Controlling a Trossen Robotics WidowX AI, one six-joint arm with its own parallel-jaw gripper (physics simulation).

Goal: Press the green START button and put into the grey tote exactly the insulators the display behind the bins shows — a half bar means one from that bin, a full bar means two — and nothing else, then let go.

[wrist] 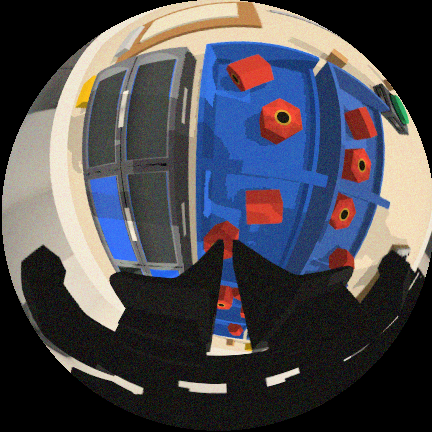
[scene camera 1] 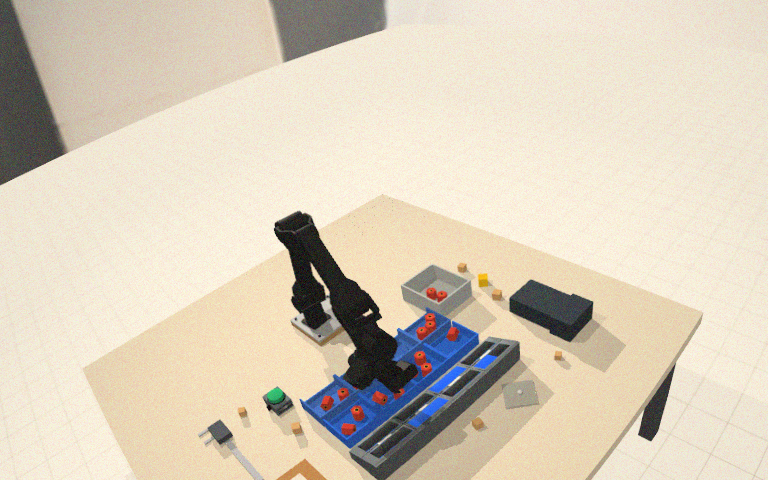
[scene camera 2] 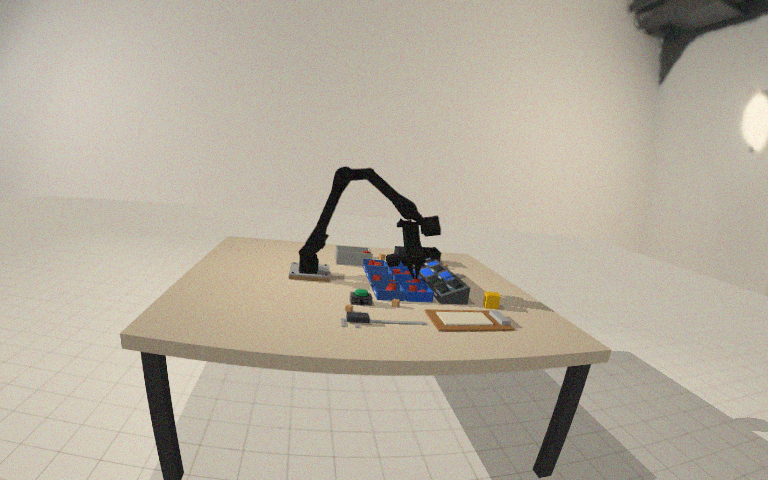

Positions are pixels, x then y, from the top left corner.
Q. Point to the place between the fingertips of the gripper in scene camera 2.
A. At 415, 278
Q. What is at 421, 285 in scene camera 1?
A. A grey tote.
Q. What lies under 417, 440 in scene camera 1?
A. A display.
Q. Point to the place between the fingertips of the gripper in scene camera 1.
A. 395, 391
